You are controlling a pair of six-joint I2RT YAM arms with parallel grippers.
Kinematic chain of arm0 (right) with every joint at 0, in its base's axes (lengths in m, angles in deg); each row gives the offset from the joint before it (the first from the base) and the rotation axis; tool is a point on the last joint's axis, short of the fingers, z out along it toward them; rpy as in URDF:
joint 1: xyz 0 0 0.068 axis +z
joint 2: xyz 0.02 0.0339 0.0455 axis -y
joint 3: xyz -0.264 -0.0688 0 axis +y
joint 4: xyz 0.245 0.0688 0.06 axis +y
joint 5: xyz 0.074 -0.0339 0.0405 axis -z
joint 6: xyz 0.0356 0 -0.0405 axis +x
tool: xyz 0 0 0 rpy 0 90 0
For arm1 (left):
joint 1: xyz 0 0 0.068 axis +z
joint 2: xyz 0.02 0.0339 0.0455 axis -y
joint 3: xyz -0.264 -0.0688 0 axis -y
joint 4: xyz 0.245 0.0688 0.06 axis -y
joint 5: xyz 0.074 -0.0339 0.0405 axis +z
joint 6: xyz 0.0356 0 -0.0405 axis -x
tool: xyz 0 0 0 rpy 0 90 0
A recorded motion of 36 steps. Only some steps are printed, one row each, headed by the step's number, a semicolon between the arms.
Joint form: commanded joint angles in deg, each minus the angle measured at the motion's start. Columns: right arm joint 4, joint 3, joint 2, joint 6, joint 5, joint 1; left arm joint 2, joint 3, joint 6, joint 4, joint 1, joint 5.
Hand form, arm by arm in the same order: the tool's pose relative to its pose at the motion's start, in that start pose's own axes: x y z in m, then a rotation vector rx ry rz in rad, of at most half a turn. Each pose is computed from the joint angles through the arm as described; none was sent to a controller.
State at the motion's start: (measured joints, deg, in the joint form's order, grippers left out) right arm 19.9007 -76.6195 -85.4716 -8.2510 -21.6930 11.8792; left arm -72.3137 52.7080 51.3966 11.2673 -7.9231 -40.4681
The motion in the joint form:
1: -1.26 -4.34 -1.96 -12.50 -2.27 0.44; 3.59 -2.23 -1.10 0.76 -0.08 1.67
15: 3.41 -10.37 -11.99 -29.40 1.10 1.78; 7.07 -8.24 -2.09 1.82 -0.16 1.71
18: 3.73 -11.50 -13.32 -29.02 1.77 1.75; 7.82 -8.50 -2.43 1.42 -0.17 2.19
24: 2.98 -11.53 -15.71 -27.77 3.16 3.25; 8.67 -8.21 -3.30 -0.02 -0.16 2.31
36: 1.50 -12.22 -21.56 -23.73 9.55 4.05; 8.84 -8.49 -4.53 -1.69 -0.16 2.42
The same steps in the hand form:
1: -0.0204 0.0005 0.0022 -0.0307 -0.0672 -0.2459; 0.0058 -0.0072 -0.0112 0.0045 -0.0394 0.0429
15: -0.0083 -0.0098 0.0528 -0.0414 0.0787 -0.4962; 0.0264 0.0046 -0.0210 -0.0107 -0.0263 0.0440
18: -0.0083 -0.0125 0.0585 -0.0331 0.0915 -0.4866; 0.0275 0.0032 -0.0232 -0.0151 -0.0333 0.0509
24: -0.0002 -0.0074 0.0762 -0.0419 0.1221 -0.4696; 0.0277 0.0001 -0.0259 -0.0199 -0.0323 0.0628
36: 0.0217 -0.0144 0.1110 0.0350 0.2193 -0.3955; 0.0305 0.0031 -0.0264 -0.0397 -0.0178 0.0646

